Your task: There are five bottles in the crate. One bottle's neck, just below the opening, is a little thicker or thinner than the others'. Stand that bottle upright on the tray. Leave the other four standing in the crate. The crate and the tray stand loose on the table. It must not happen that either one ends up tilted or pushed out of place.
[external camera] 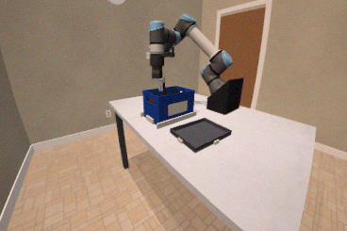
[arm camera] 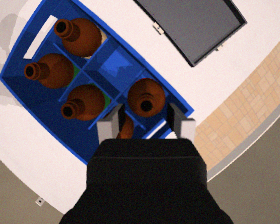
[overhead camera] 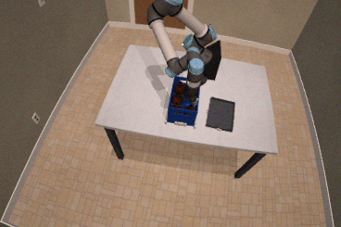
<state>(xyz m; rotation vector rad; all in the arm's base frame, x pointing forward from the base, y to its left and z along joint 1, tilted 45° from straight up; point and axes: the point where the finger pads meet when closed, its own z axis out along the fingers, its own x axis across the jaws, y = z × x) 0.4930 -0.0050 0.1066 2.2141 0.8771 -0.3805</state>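
Now: the bottle 13 cm below my hand and 9 cm to the right of it. From my hand the other things lie so: dark tray (23 cm to the left, 20 cm below, 7 cm behind); blue crate (13 cm below, 9 cm behind, 5 cm to the right).
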